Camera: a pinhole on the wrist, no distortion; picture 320 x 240 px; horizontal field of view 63.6 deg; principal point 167.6 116.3 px. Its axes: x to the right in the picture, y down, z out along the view. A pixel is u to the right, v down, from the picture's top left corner.
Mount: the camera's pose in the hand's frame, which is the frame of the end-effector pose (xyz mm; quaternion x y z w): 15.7 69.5 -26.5 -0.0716 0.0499 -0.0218 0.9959
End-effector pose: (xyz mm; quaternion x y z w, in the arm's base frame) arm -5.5 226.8 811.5 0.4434 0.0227 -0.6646 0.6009
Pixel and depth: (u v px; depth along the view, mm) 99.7 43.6 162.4
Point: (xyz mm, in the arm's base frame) -47.6 141.2 930.8
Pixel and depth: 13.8 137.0 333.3
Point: -75.5 120.2 1170.7
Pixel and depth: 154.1 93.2 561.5
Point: -220.2 -135.9 1160.8
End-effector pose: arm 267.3 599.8 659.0 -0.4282 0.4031 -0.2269 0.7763
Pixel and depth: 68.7 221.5 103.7
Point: 321.7 711.1 578.2
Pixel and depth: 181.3 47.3 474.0
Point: 690.0 765.6 755.1
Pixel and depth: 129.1 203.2 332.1
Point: 508.7 857.5 551.8
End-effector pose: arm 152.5 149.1 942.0 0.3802 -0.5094 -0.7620 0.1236
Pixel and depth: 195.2 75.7 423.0
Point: -207.6 333.0 1024.7
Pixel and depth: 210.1 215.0 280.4
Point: -115.9 155.8 1128.4
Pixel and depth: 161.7 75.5 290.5
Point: -74.0 280.4 1033.1
